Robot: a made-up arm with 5 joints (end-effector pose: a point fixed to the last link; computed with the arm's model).
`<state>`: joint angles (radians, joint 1 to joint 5).
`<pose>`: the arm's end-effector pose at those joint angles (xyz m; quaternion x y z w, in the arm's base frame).
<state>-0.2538 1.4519 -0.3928 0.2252 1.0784</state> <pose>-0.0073 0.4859 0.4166 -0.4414 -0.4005 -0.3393 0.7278</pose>
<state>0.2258 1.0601 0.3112 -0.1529 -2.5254</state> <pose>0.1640 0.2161 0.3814 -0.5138 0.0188 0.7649 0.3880</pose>
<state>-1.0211 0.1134 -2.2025 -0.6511 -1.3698</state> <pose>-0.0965 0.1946 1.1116 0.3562 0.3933 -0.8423 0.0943</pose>
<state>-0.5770 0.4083 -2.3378 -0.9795 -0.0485</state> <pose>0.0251 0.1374 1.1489 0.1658 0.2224 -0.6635 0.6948</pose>
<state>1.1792 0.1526 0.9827 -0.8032 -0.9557</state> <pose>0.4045 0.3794 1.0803 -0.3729 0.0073 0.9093 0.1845</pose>
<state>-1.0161 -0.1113 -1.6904 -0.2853 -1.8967</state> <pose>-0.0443 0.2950 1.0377 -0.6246 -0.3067 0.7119 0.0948</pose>
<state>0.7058 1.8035 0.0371 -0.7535 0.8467</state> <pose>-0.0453 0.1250 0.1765 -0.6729 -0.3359 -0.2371 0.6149</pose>
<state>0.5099 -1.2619 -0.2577 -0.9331 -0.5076</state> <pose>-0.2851 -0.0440 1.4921 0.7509 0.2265 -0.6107 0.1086</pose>
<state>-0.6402 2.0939 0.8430 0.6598 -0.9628</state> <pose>-0.4987 0.4531 0.2751 -0.5495 -0.4097 -0.6569 0.3142</pose>
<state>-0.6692 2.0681 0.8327 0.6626 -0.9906</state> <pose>-0.4752 0.4610 0.2687 -0.5421 -0.4077 -0.6759 0.2881</pose>
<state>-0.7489 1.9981 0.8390 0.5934 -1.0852</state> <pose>-0.4059 0.4572 0.2424 -0.5287 -0.4206 -0.7162 0.1751</pose>
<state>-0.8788 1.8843 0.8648 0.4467 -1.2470</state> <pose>-0.3024 0.4201 0.2102 0.4942 0.4498 0.7433 0.0306</pose>
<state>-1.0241 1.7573 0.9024 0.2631 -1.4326</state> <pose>-0.2126 0.3484 0.1963 0.4317 0.4880 0.7118 0.2624</pose>
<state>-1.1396 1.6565 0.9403 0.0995 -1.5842</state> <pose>-0.1669 0.2762 0.2027 0.3643 0.5239 0.6356 0.4346</pose>
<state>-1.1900 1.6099 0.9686 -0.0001 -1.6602</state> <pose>-0.1568 0.2351 0.2123 0.3248 0.5468 0.5775 0.5118</pose>
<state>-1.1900 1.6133 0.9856 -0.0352 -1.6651</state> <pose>-0.1619 0.2275 0.2146 0.3229 0.5542 0.5628 0.5214</pose>
